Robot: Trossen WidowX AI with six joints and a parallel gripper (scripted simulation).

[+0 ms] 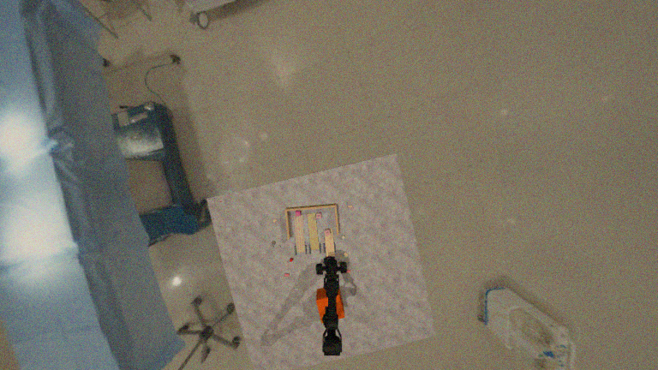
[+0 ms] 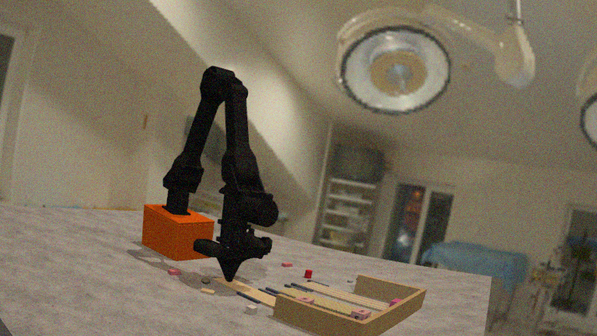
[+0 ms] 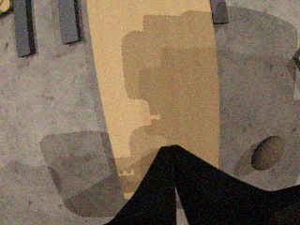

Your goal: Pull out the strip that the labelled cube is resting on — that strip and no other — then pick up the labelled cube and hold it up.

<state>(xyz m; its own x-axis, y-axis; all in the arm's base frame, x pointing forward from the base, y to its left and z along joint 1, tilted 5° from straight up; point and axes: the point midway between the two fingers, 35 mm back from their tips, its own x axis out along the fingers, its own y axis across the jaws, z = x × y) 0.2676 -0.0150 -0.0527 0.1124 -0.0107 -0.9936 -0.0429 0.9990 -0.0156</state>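
Now: the beige cube 16 cm ahead of my gripper tip and 8 cm to the right of it.
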